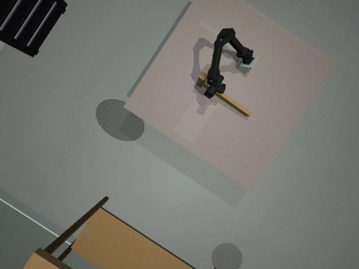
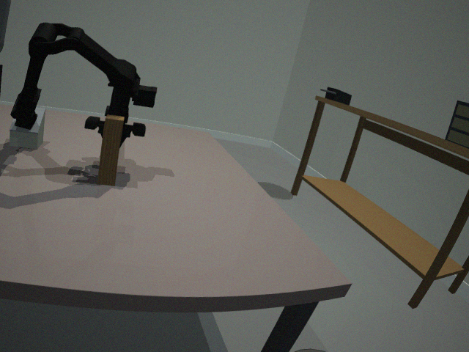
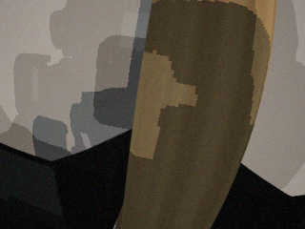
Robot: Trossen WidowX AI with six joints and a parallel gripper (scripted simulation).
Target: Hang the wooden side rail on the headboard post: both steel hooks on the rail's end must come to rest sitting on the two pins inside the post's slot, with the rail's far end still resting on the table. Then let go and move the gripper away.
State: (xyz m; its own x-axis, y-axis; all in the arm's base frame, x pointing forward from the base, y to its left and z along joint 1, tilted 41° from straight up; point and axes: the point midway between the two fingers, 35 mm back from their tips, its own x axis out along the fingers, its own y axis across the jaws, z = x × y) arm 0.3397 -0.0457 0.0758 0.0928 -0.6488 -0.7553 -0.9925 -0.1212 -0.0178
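Now: the wooden headboard post 1 cm ahead of my gripper tip, 10 cm to the right of it and 4 cm above it.
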